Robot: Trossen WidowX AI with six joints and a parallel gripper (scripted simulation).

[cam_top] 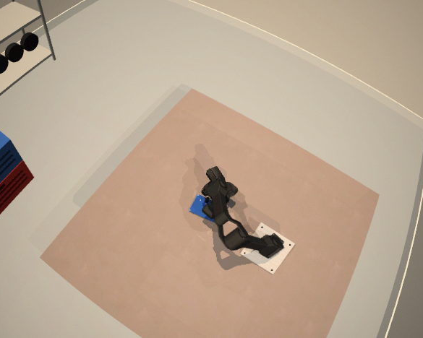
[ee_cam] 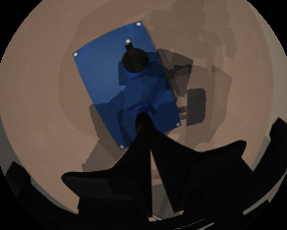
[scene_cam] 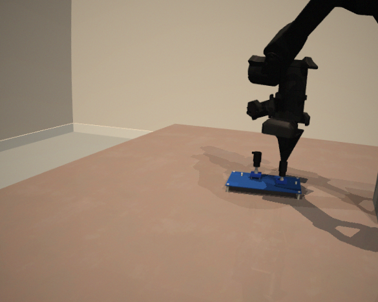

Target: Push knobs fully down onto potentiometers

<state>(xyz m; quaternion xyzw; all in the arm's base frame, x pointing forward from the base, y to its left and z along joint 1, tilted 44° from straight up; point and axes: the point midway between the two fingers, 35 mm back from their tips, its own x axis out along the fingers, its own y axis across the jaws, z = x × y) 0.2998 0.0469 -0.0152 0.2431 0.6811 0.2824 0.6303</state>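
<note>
The black knob lies 60 mm ahead of my gripper tip.
</note>
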